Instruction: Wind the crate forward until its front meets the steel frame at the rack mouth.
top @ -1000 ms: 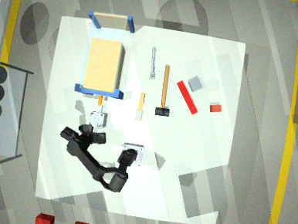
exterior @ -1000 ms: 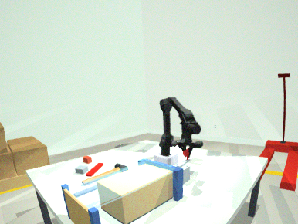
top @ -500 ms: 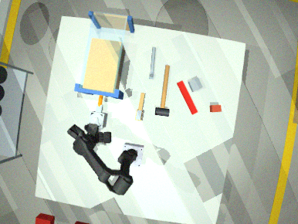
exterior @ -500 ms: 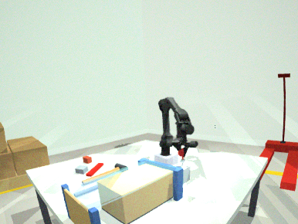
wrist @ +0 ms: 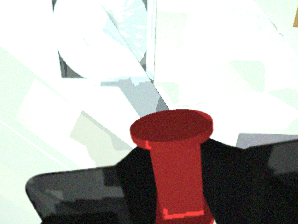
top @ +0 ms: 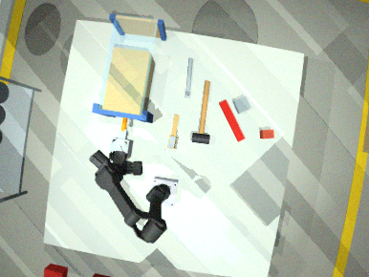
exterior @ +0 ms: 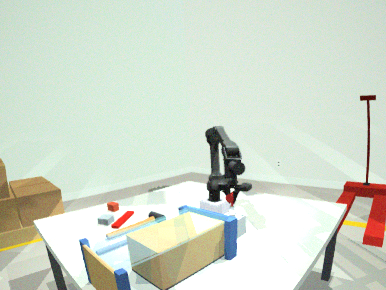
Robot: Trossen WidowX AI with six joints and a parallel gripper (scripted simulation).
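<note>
My gripper tip is 30 mm short of the winch handle, 20 mm to the right of it and 10 mm above it. Also, from my gripper tip: winch: 80 mm below, 60 mm ahead, 50 mm to the left; then red grip: 20 mm above; then blue frame: 230 mm ahead, 80 mm to the left, 10 mm below.
</note>
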